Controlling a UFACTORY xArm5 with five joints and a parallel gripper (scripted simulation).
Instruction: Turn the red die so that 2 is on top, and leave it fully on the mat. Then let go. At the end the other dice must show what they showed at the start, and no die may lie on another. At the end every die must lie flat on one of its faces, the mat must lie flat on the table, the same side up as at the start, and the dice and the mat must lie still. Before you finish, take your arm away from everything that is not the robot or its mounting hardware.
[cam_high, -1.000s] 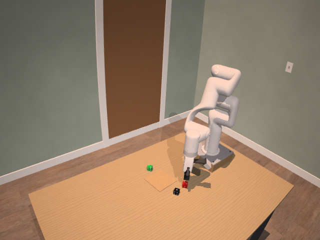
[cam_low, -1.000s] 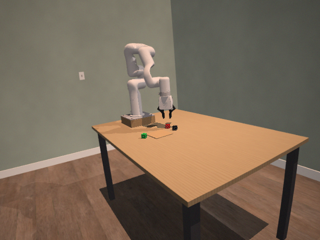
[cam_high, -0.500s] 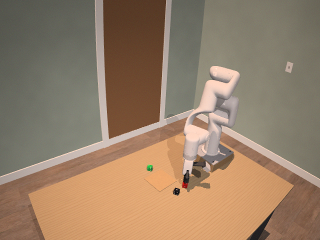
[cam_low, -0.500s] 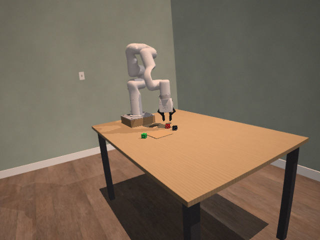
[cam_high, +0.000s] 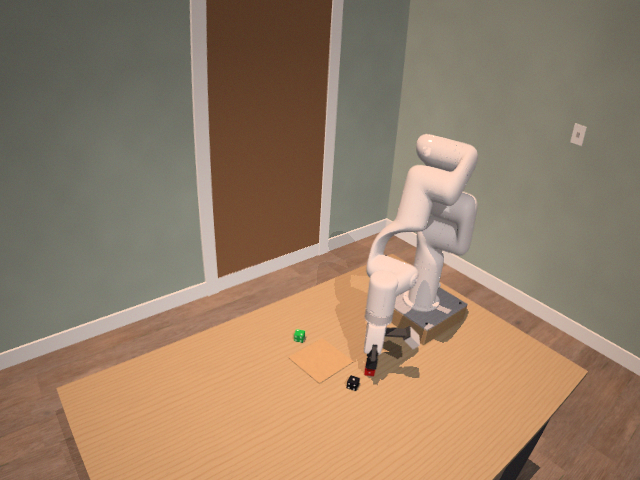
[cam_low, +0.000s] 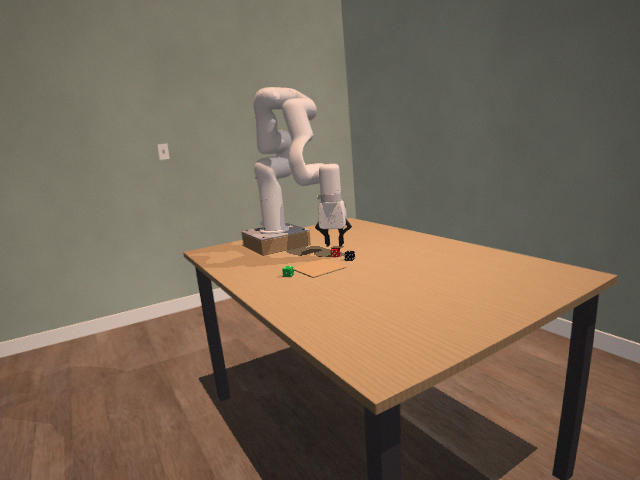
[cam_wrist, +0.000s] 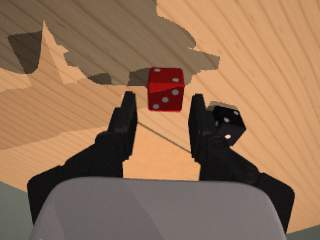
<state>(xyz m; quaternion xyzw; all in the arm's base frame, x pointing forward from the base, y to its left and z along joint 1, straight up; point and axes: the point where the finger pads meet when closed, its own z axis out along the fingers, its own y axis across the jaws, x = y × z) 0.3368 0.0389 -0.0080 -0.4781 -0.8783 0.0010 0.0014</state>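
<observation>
My gripper is now 40 mm above the red die. From my hand the other things lie so: tan mat (140 mm to the right, 60 mm below, 60 mm ahead); then black die (80 mm ahead, 40 mm below); then green die (250 mm to the right, 40 mm below, 40 mm ahead).
</observation>
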